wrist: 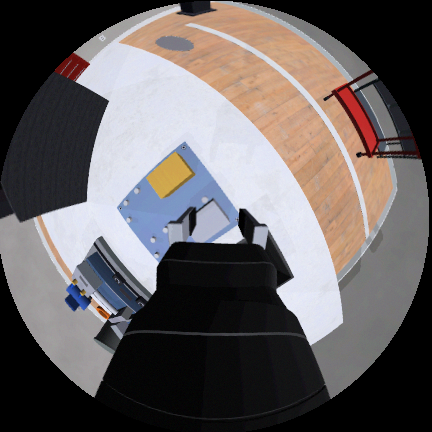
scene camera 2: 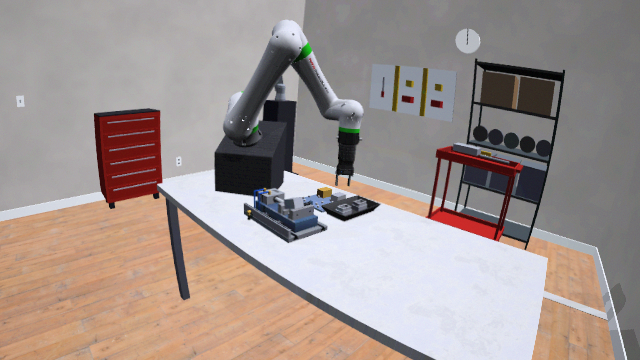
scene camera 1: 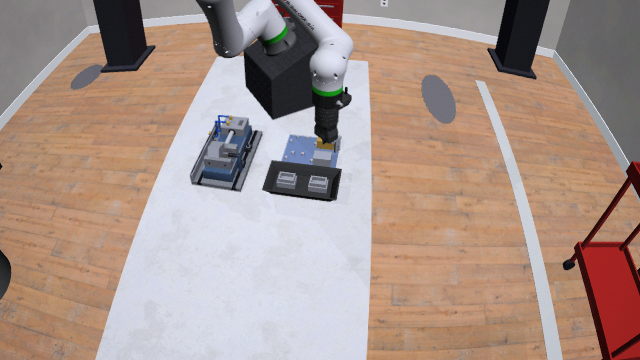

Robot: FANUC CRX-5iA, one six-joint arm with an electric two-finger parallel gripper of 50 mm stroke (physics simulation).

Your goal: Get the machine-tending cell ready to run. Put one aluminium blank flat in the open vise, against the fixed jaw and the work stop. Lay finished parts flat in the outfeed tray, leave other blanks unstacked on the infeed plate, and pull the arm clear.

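Frame: origin at the arm's base, x ahead, y left, z up, level; metres.
Seen in the pictures: gripper, fingertip midpoint: (wrist: 217,216) (scene camera 2: 342,185) (scene camera 1: 330,146); arm's base at its link origin: (scene camera 2: 247,138) (scene camera 1: 279,43).
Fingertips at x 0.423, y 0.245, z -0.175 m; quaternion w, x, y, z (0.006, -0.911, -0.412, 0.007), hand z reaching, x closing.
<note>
Offsets run from my fingertips to a thing's top centre. "spot": to the spot under its first point.
My gripper (scene camera 2: 343,183) (wrist: 217,216) is open and empty, pointing down above the blue infeed plate {dx -0.043, dy -0.071, dz -0.072 m} (scene camera 2: 312,201) (wrist: 202,185). A grey aluminium blank {dx +0.005, dy -0.027, dz -0.036 m} (scene camera 1: 322,158) (scene camera 2: 338,197) (wrist: 211,220) lies flat on the plate and shows between the fingers in the wrist view. A yellow brass-coloured block {dx -0.086, dy -0.022, dz -0.036 m} (scene camera 1: 326,145) (scene camera 2: 324,192) (wrist: 170,175) lies apart from it. Two finished parts {spot: dx +0.136, dy -0.131, dz -0.033 m} (scene camera 1: 286,179) {spot: dx +0.145, dy -0.027, dz -0.035 m} (scene camera 1: 318,184) (scene camera 2: 344,208) (scene camera 2: 360,203) lie flat in the black outfeed tray {spot: dx +0.194, dy -0.079, dz -0.040 m} (scene camera 1: 300,195). The vise {dx +0.013, dy -0.369, dz +0.019 m} (scene camera 1: 221,174) (scene camera 2: 305,221) stands on the other side; I cannot tell whether a blank sits between its grey jaws.
The black robot pedestal (scene camera 1: 280,85) (scene camera 2: 242,172) (wrist: 50,150) stands behind the plate. Blue pipes {spot: dx -0.064, dy -0.416, dz +0.026 m} (scene camera 1: 218,122) (scene camera 2: 256,198) rise at the vise's rear. Small pegs stand on the infeed plate. A red cart (scene camera 1: 612,280) (scene camera 2: 480,160) stands beyond the table's side.
</note>
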